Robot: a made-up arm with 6 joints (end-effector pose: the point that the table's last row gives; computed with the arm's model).
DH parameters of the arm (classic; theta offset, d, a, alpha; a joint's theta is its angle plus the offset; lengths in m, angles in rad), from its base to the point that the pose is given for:
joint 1: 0 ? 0 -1.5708
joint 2: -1.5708 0 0.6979 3.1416
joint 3: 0 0 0 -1.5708
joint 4: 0 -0.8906 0 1.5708
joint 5: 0 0.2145 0 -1.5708
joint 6: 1.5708 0 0 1.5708
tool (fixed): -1.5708 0 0 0
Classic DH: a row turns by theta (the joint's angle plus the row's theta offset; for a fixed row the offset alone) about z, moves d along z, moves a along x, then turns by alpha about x.
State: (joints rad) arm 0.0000 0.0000 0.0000 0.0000 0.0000 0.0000
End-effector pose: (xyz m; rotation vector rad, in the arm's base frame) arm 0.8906 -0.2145 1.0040 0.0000 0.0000 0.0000
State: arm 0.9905 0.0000 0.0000 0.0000 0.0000 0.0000
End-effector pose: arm 0.6677 0.6272 1.0040 0.0000 0.0000 0.9905
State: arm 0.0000 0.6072 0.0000 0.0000 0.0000 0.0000
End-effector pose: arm 1.1296 -0.2145 0.3711 0.0000 0.6072 0.0000
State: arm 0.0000 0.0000 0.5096 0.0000 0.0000 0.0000
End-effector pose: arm 0.7774 -0.2145 1.4385 0.0000 -0.5096 0.0000
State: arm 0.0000 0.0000 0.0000 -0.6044 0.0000 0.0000
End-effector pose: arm 0.8906 -0.1765 0.8821 0.6044 0.0000 0.0000
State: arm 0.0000 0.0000 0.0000 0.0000 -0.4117 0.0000
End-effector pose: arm 0.8906 -0.2145 1.0040 0.0000 0.4117 0.0000
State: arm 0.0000 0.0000 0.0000 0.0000 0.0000 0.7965
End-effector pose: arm 0.8906 -0.2145 1.0040 -0.7965 0.0000 0.0000
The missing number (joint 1, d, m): 0.3061
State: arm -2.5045 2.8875 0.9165 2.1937 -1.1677 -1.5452
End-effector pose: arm 0.0834 -0.0940 -1.2575 1.0486 2.1559 -1.6577
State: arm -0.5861 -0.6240 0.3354 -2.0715 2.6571 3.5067
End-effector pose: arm 0.2715 -0.0566 1.4937 0.5528 1.7060 -1.2915
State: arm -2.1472 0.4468 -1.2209 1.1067 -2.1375 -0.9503
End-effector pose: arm -0.3019 -0.2883 0.0305 -0.7558 -2.0640 0.5409
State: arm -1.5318 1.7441 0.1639 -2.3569 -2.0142 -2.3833
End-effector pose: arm 0.1722 -0.5212 -0.7034 -0.8678 -0.1202 -0.8672
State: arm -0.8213 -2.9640 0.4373 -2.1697 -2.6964 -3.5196
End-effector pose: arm -0.6129 0.8360 -0.4383 1.2789 -0.2953 -0.3925
